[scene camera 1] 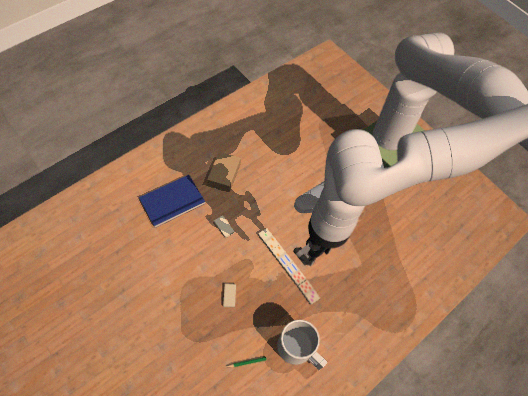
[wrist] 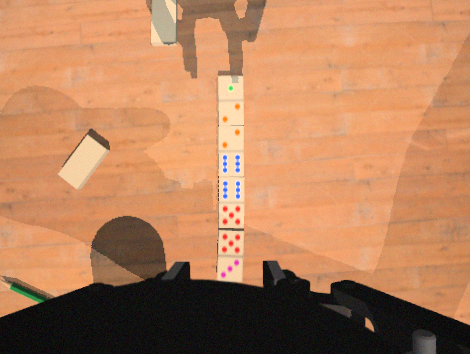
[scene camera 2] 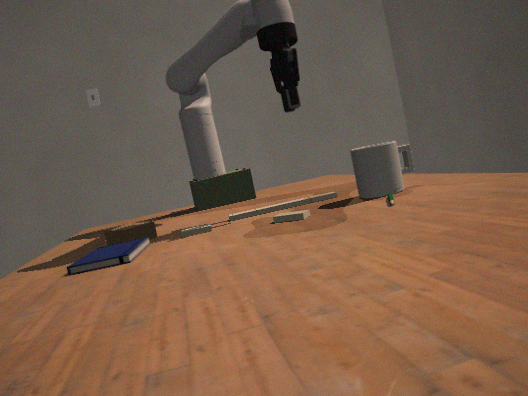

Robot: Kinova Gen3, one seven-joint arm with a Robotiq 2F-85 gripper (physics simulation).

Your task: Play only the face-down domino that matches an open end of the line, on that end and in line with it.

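Frame: origin at the arm's base, x back, y right, z up, level; millimetres.
Where they show: gripper, fingertip midpoint: (scene camera 1: 316, 256) (scene camera 2: 292, 109); arm's base at its link origin: (scene camera 1: 389, 136) (scene camera 2: 210, 176).
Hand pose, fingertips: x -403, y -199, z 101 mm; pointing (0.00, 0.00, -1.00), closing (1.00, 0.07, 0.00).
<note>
Each offset is from my fingertips to the top centre of the thing.
The domino line (scene camera 1: 287, 264) (scene camera 2: 285, 205) (wrist: 231, 190) lies straight on the table. In the wrist view its far end shows one green pip, and its near end, partly cut off by the gripper body, shows three magenta pips beside a red five. One blank, face-down domino @[dz -173, dx -162, dy +63 mm] (scene camera 1: 229, 295) (scene camera 2: 291, 216) (wrist: 84, 161) lies apart from the line, turned at an angle to it. Another blank domino @[dz -173, dx -87, dy +220 mm] (scene camera 1: 224, 226) (scene camera 2: 196, 230) (wrist: 164, 22) lies near the green-pip end, partly in shadow. My gripper (scene camera 1: 304, 255) (scene camera 2: 291, 106) (wrist: 226, 281) is partly open and empty, high above the table.
A grey mug @[dz -96, dx -93, dy -126 mm] (scene camera 1: 287, 354) (scene camera 2: 377, 170) stands beyond the three-pip end, with a green pencil @[dz -176, dx -208, dy -84 mm] (scene camera 1: 250, 362) (scene camera 2: 391, 199) (wrist: 27, 293) near it. A blue book @[dz -170, dx -163, dy +348 mm] (scene camera 1: 172, 200) (scene camera 2: 107, 255) and a tan block @[dz -152, dx -10, dy +353 mm] (scene camera 1: 227, 167) (scene camera 2: 131, 232) lie past the green-pip end.
</note>
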